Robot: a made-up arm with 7 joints. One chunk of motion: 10 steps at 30 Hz.
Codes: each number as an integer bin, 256 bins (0 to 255) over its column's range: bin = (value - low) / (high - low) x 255, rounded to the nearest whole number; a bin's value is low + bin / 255 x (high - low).
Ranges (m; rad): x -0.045..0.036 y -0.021..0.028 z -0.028..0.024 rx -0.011..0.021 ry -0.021..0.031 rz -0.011..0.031
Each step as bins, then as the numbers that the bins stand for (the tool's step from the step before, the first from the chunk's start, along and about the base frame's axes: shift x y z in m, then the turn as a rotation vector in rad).
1 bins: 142 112 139 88 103 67
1 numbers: 0.00011 0.00052 0.00035 0.00004 0.00000 0.00004
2 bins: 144 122 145 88 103 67
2 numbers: 0.00074 0.00244 0.00157 0.00004 0.00000 0.00004
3 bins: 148 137 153 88 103 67
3 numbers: 0.00201 0.00533 0.00320 0.00004 0.00000 0.00004
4 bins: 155 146 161 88 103 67
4 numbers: 0.00424 0.00705 0.00483 0.00004 0.00000 0.00004
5 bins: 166 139 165 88 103 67
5 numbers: 0.00773 0.00571 0.00565 0.00004 0.00000 0.00004
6 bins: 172 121 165 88 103 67
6 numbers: 0.00964 0.00225 0.00565 0.00004 0.00000 0.00004
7 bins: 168 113 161 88 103 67
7 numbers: 0.00836 0.00071 0.00483 0.00004 0.00000 0.00004
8 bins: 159 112 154 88 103 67
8 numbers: 0.00551 0.00052 0.00340 0.00004 0.00000 0.00004
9 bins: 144 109 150 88 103 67
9 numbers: 0.00074 -0.00005 0.00259 0.00004 0.00000 0.00004
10 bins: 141 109 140 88 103 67
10 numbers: -0.00021 -0.00005 0.00055 0.00004 0.00000 0.00004
